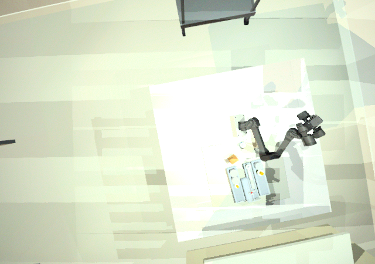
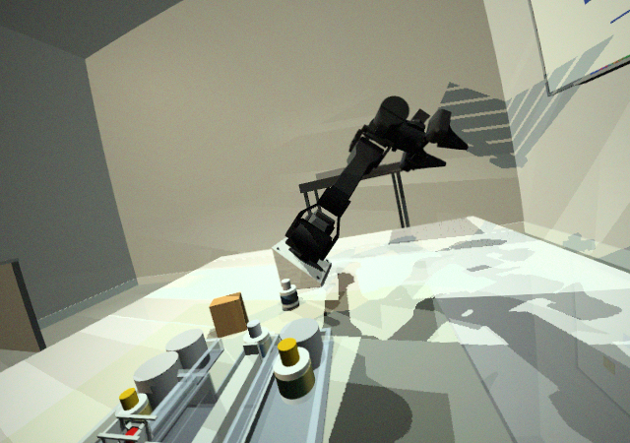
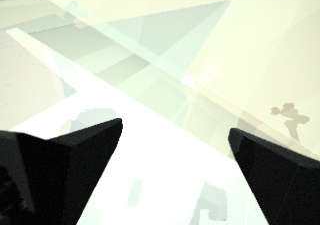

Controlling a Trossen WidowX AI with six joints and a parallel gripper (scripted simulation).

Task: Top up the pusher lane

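Right now my gripper tip is 26 cm short of the orange box, 51 cm to the left of it and 23 cm above it. Also, from my gripper tip: red mark (52 cm ahead, 40 cm to the right, 19 cm below).
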